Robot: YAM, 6 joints.
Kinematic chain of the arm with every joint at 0, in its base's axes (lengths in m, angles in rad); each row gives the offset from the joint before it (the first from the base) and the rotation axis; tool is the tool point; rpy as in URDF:
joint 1: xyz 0 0 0.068 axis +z
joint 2: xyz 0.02 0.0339 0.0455 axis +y
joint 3: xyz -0.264 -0.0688 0 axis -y
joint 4: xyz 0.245 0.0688 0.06 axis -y
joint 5: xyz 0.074 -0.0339 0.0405 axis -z
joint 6: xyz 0.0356 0 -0.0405 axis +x
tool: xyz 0 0 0 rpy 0 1.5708 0
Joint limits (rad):
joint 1: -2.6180..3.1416
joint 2: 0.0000..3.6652
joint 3: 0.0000..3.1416
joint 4: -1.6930..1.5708
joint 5: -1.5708..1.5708
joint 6: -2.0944..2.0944
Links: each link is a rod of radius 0.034 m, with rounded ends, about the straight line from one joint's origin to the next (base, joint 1, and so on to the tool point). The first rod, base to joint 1, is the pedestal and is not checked.
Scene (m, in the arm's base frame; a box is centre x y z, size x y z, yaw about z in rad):
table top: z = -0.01
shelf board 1: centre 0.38 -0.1 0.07 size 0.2 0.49 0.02 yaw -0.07
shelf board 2: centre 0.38 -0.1 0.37 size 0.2 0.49 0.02 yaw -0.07
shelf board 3: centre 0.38 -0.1 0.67 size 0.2 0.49 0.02 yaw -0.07
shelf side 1: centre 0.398 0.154 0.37 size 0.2 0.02 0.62 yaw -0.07
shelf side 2: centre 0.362 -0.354 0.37 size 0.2 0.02 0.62 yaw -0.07
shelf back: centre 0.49 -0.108 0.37 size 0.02 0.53 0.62 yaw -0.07
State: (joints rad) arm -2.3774 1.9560 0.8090 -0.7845 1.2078 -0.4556
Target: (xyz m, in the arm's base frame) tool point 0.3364 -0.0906 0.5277
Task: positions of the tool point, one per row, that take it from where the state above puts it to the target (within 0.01 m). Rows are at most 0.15 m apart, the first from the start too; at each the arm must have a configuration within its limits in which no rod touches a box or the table.
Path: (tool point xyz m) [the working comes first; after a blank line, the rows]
Joints at the target: -0.1799 1.6630 2.0198 -0.2558 0.9495 -0.4556
Straight joint move there: touches shelf board 2, shelf side 2.

1: -0.1713 -0.2194 0.1183
2: -0.1148 -0.2794 0.1676
3: -0.0383 -0.3131 0.2244
4: 0.0448 -0.3133 0.2864
5: 0.1189 -0.2798 0.3508
6: 0.1691 -0.2199 0.4146
7: 0.1854 -0.1470 0.4746
8: 0.1648 -0.0786 0.5277
9: 0.2492 -0.0885 0.5376
10: 0.3364 -0.0906 0.5277

